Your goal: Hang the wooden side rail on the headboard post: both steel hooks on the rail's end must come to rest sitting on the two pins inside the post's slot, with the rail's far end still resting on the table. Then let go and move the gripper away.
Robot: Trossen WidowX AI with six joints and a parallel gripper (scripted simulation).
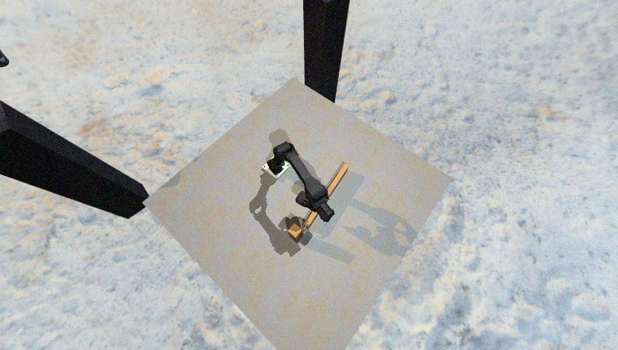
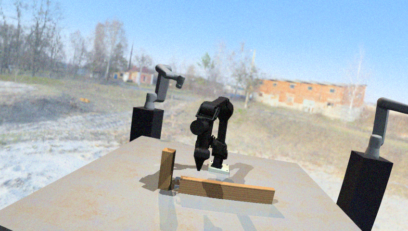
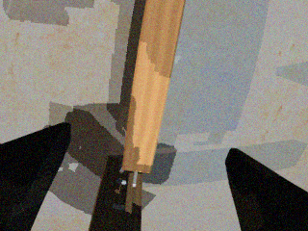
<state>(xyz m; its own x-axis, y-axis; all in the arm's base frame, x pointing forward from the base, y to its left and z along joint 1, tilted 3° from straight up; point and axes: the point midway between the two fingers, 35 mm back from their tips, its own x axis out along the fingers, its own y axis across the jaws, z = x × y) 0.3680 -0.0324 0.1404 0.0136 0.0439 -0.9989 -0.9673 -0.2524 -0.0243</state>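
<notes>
Now: the headboard post 14 cm to the right of my gripper tip, 4 cm below it and 2 cm ahead of it.
</notes>
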